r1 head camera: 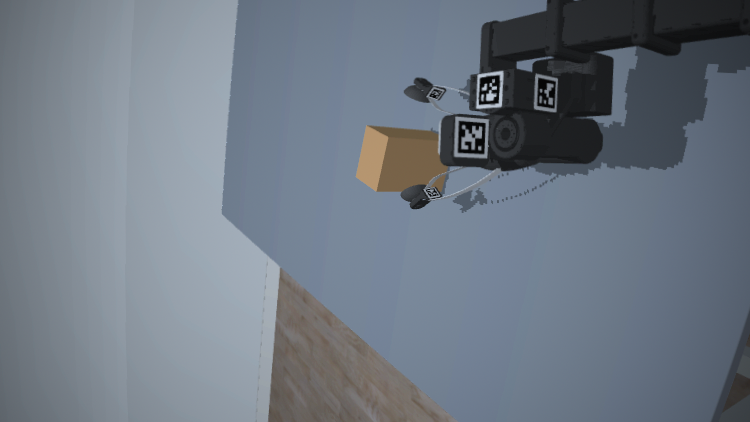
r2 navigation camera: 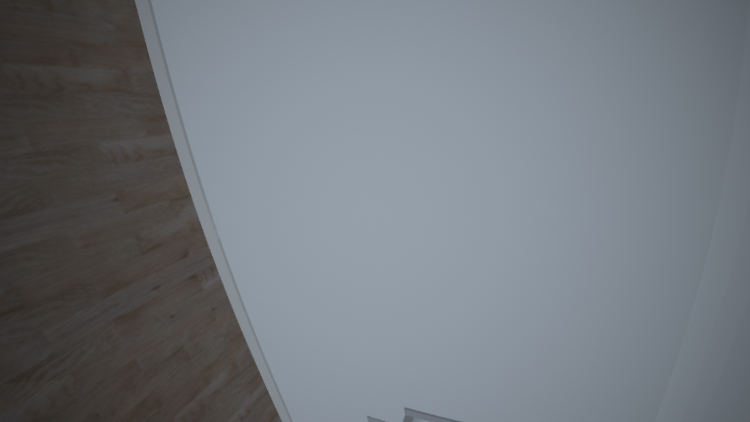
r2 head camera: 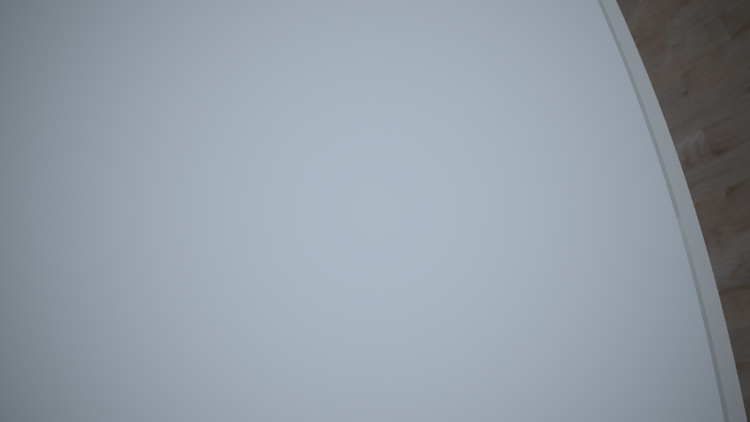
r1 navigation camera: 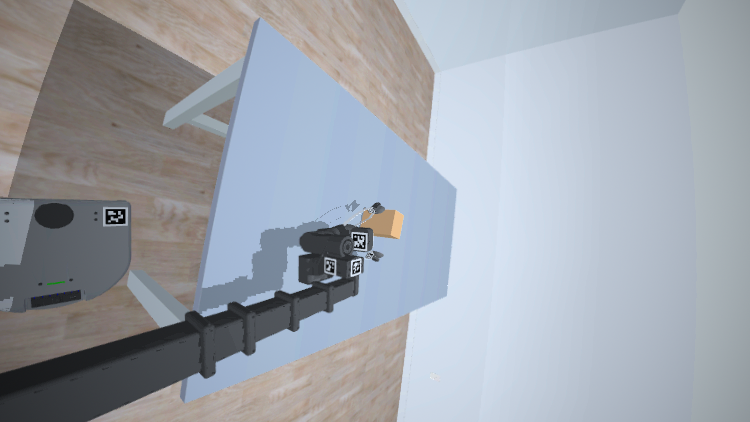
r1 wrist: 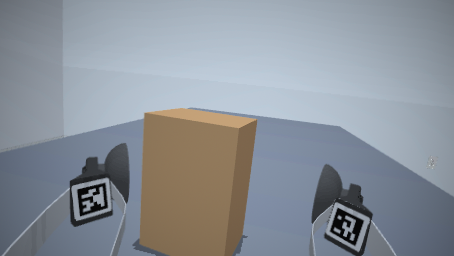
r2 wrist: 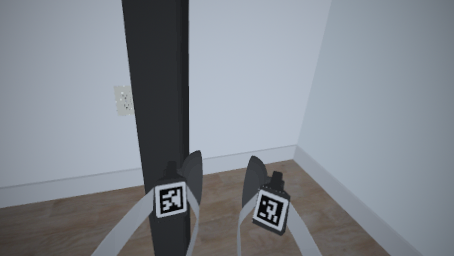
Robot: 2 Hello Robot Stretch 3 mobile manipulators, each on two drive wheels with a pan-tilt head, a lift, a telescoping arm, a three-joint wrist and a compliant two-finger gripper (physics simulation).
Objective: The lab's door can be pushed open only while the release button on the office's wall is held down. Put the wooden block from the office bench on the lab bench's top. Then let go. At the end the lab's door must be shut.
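Note:
The wooden block stands upright on a blue-grey bench. r1's gripper is open and holds nothing. Its fingers are wide apart in front of the block; in the r1 wrist view the block shows between them, nearer the left finger, with a gap to each. r2's gripper is open, with a narrow empty gap between its fingers. The release button and the lab's door cannot be made out.
r1's arm reaches over the bench; its grey base is beside the bench's edge. White walls stand beyond. A dark upright post stands behind r2's left finger, partly hiding a wall outlet. White walls fill much of r2's head and navigation views.

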